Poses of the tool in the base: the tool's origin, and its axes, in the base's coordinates. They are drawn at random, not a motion.
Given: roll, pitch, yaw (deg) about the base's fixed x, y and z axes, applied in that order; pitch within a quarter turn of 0, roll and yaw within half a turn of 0; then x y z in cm.
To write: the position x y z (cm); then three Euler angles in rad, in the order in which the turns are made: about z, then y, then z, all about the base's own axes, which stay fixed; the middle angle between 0 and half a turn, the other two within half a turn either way. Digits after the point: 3 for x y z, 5 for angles.
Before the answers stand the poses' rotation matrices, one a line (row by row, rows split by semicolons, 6 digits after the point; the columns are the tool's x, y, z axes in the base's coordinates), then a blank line. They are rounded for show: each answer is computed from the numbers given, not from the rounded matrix.
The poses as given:
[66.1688 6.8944 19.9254 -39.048 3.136 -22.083]
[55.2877 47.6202 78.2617 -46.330 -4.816 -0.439]
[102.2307 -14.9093 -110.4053 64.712 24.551 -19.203]
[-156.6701 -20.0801 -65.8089 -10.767 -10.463 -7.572]
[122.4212 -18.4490 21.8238 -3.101 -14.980 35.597]
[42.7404 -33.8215 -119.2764 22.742 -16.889 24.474]
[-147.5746 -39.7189 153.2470 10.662 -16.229 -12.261]
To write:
0.933339 -0.034465 0.357338; 0.338332 0.417277 -0.843452; -0.120040 0.908125 0.401122
0.137128 -0.434013 0.890409; 0.659946 0.710374 0.244622; -0.738693 0.554077 0.383837
-0.336921 -0.110885 -0.934981; -0.905697 0.309534 0.289659; 0.257290 0.944401 -0.204716
0.384872 -0.781886 0.490436; -0.856735 -0.500306 -0.125294; 0.343334 -0.371952 -0.862423
0.880621 -0.048677 0.471315; 0.352647 -0.597023 -0.720558; 0.316460 0.800746 -0.508585
-0.406269 0.825359 -0.392082; -0.724661 -0.029650 0.688467; 0.556607 0.563829 0.610152
-0.686851 0.073997 -0.723021; 0.346247 0.907975 -0.235999; 0.639022 -0.412440 -0.649265

[-39.048 3.136 -22.083 1.43937 1.15806 -1.17006]
[-46.330 -4.816 -0.439 0.64355 1.17685 0.26812]
[64.712 24.551 -19.203 1.83678 1.77697 2.84117]
[-10.767 -10.463 -7.572 -2.31621 2.61083 -0.25012]
[-3.101 -14.980 35.597 1.94716 2.10434 -0.99155]
[22.742 -16.889 24.474 2.34975 0.91454 2.08849]
[10.662 -16.229 -12.261 -2.56844 2.27741 -2.82609]

